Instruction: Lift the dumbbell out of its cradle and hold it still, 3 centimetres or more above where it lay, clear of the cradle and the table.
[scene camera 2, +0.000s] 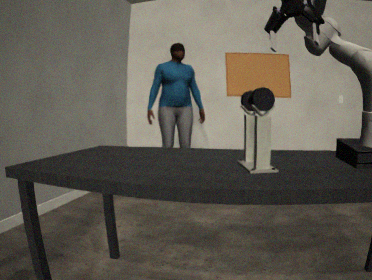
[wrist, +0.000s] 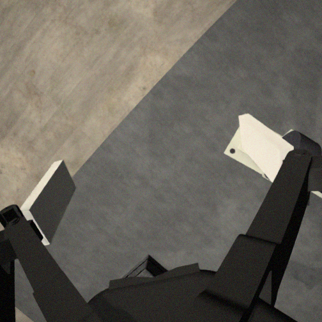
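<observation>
The dumbbell has dark round ends and rests on top of its pale cradle, which stands upright on the dark table. In the wrist view a dark end of the dumbbell shows at the right, partly hidden behind the right finger, and the cradle's base plate is partly covered by that finger's pale pad. My gripper is open and empty. In the scene view it is above the dumbbell's height and to its right, well apart from it.
The black base block of the arm is on the table's right part. A person in a blue top stands behind the table. An orange panel hangs on the back wall. The table edge runs diagonally through the wrist view, with floor beyond.
</observation>
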